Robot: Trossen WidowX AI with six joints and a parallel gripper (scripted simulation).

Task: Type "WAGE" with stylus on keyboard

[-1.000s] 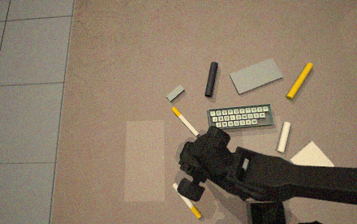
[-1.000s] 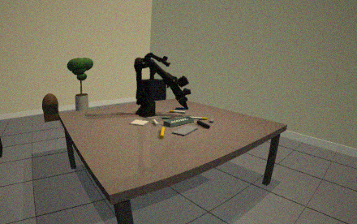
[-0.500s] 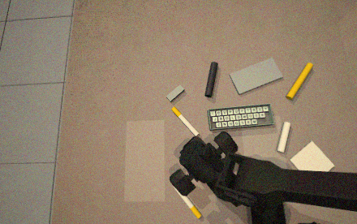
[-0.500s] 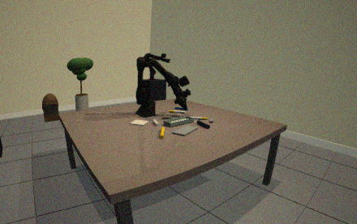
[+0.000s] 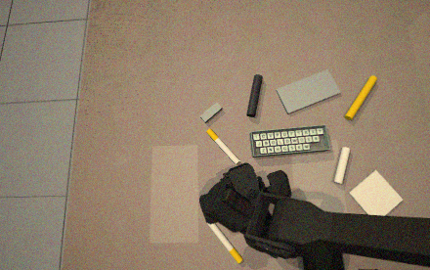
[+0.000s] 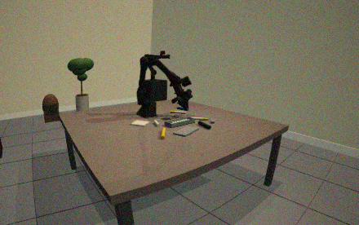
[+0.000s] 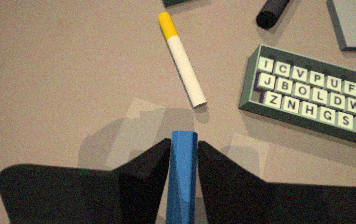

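Right now the blue stylus is 7 cm behind my gripper tip and 1 cm to the right of it. From my gripper tip the other things lie so: small grey block 20 cm ahead, 5 cm below, 4 cm to the left; black cylinder 23 cm ahead, 8 cm to the right, 5 cm below; grey plate 24 cm to the right, 22 cm ahead, 5 cm below.
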